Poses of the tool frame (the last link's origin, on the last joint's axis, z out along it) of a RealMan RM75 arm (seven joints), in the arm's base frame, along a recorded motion.
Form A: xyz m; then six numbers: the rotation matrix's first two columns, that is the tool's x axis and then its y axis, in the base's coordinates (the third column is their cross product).
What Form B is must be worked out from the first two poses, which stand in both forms.
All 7 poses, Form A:
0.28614 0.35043 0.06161 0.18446 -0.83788 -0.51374 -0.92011 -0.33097 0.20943
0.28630 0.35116 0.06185 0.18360 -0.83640 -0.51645 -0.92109 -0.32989 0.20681
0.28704 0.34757 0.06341 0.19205 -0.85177 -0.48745 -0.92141 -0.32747 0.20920
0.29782 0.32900 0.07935 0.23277 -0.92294 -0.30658 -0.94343 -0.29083 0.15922
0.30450 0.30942 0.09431 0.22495 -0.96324 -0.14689 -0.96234 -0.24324 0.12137
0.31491 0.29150 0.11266 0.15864 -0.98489 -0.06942 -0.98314 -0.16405 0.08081
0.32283 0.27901 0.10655 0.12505 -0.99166 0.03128 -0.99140 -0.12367 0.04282
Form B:
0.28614 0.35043 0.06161 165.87 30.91 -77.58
0.28630 0.35116 0.06185 166.02 31.09 -77.62
0.28704 0.34757 0.06341 166.14 29.17 -77.29
0.29782 0.32900 0.07935 170.37 17.85 -75.84
0.30450 0.30942 0.09431 172.95 8.45 -76.86
0.31491 0.29150 0.11266 175.35 3.98 -80.85
0.32283 0.27901 0.10655 177.54 -1.79 -82.81

